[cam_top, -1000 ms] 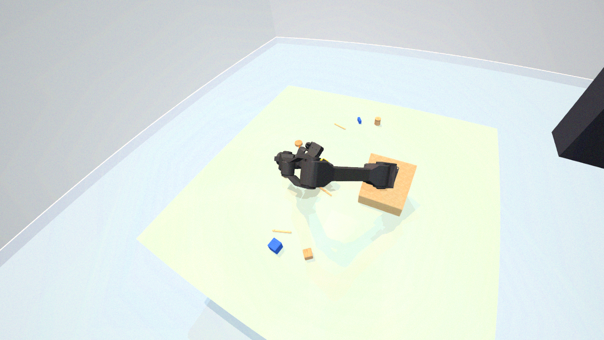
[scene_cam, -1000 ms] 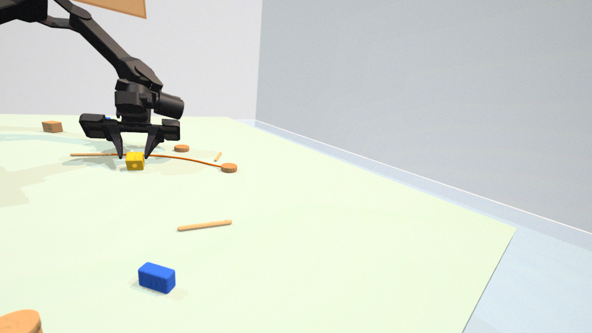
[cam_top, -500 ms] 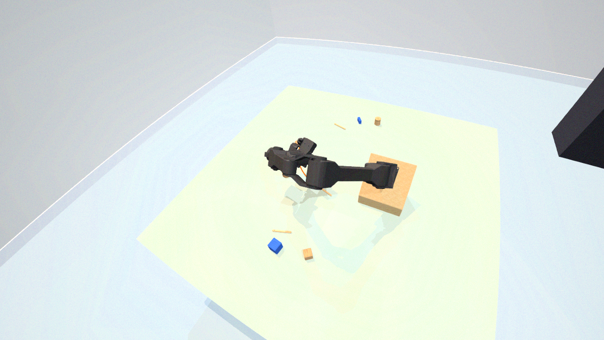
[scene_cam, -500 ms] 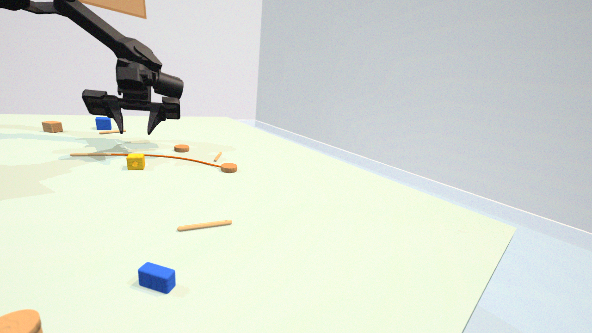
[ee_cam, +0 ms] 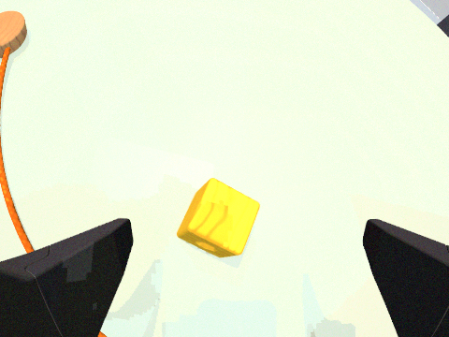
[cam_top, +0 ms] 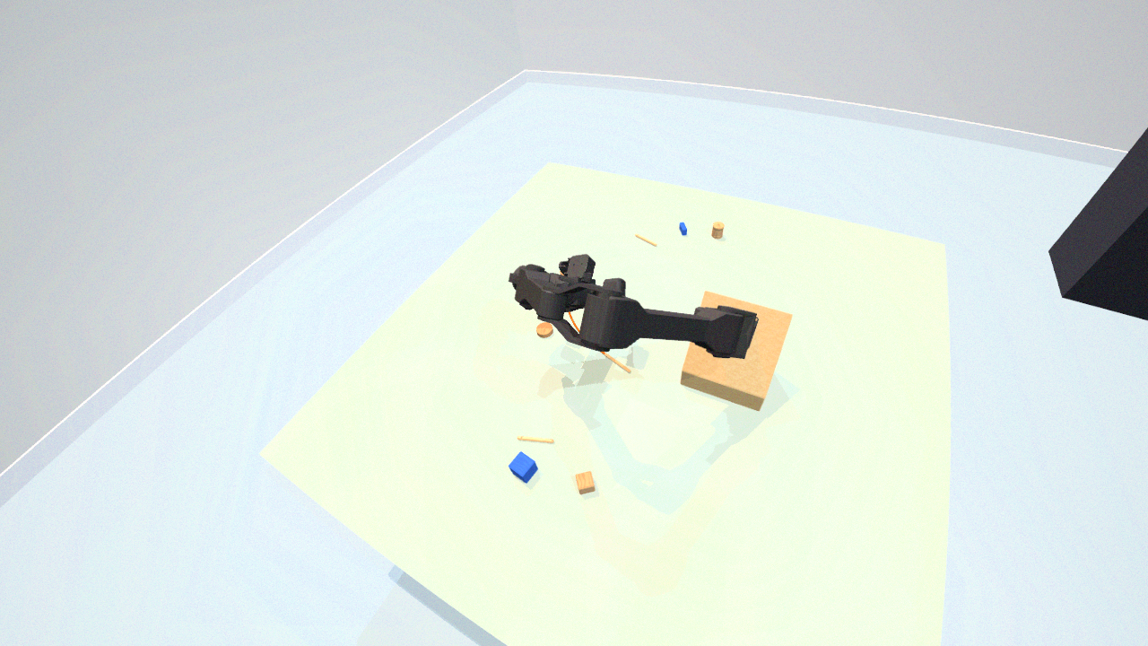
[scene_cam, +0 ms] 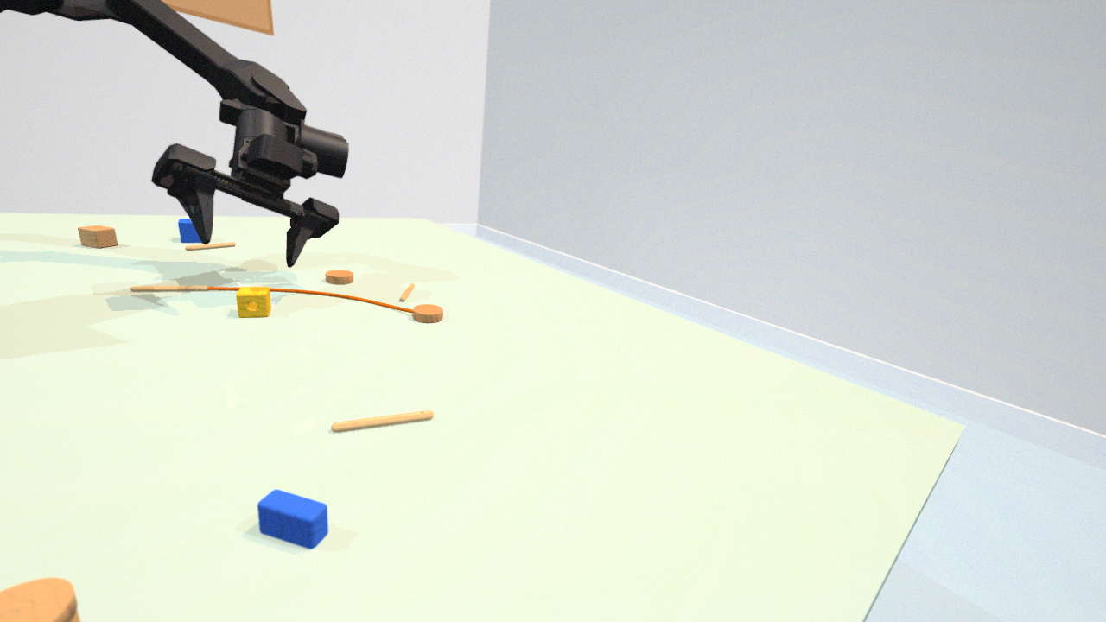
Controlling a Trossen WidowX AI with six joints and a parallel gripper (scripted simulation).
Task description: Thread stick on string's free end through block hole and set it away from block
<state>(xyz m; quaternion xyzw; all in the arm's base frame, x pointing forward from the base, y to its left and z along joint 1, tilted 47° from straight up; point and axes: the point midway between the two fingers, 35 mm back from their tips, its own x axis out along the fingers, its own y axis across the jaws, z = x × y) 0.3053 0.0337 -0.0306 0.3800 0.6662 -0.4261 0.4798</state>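
Now: the yellow block 5 cm below my gripper tip and 2 cm to the right of it. Round my gripper tip: wooden cube (38 cm to the left, 14 cm behind, 5 cm below); then thin wooden stick (10 cm to the left, 7 cm below, 6 cm behind); then blue block (40 cm to the right, 6 cm below, 5 cm behind).
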